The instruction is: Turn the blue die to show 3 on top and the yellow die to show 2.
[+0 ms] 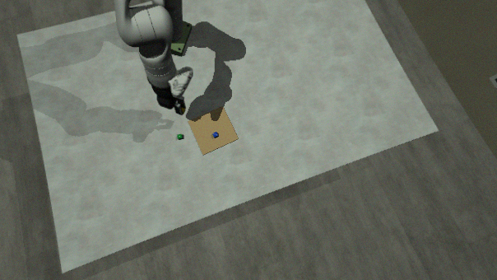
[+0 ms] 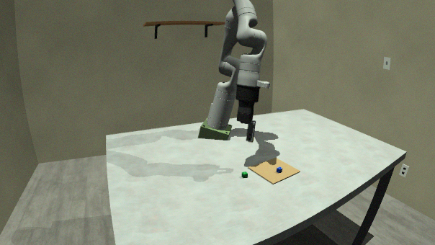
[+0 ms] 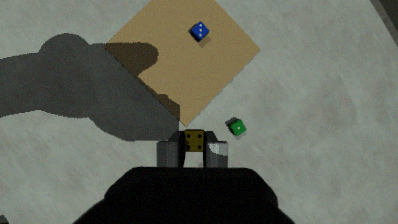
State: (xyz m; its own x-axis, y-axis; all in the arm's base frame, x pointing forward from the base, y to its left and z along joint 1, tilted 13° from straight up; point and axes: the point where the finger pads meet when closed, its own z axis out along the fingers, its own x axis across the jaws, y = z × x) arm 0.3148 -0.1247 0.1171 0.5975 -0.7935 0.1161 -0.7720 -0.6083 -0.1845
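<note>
Now: the green die 4 cm ahead of my hand, 5 cm to the right of it and 12 cm below it. The rest, counted from my hand: yellow die: 1 cm below; tan mat: 8 cm ahead, 6 cm to the left, 12 cm below; blue die: 10 cm ahead, 6 cm to the left, 11 cm below.
</note>
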